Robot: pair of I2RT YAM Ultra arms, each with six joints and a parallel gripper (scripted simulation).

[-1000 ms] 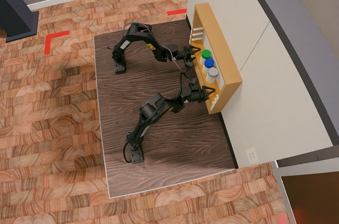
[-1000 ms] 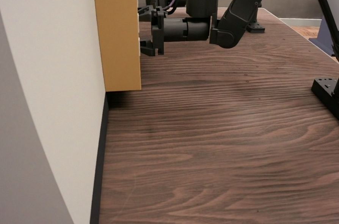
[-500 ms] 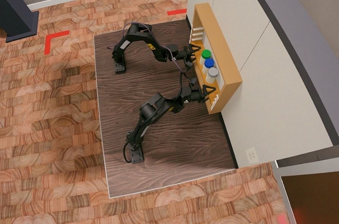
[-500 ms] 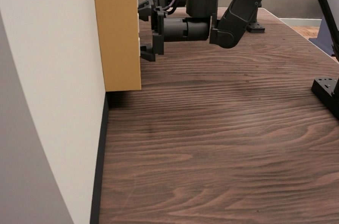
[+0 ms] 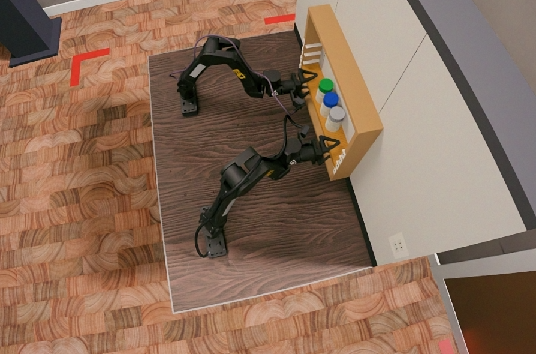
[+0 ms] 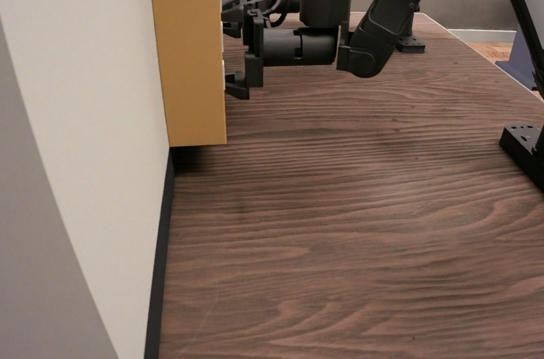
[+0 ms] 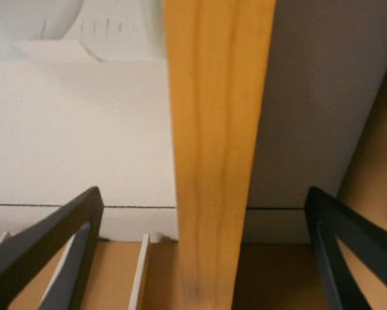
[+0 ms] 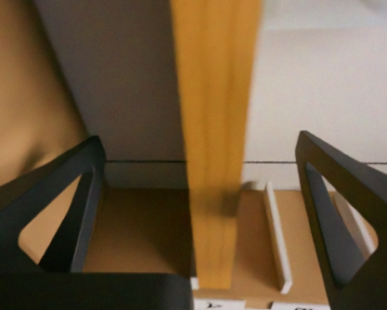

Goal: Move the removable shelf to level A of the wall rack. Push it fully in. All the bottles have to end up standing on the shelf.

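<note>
Now: left hand 90 mm to the left of the green-capped bottle and 60 mm below it. Round my left hand: orange wall rack: 150 mm to the right, 110 mm above; blue-capped bottle: 150 mm to the right, 60 mm above; removable shelf: 150 mm to the right.
Right now my right hand is 10 mm short of the grey-capped bottle, 80 mm to the right of it and 70 mm below it. Also, from my right hand: orange wall rack 10 mm ahead, 150 mm to the left, 120 mm above; blue-capped bottle 10 mm ahead, 140 mm to the left, 70 mm above; removable shelf 10 mm ahead, 150 mm to the left, 10 mm above.
</note>
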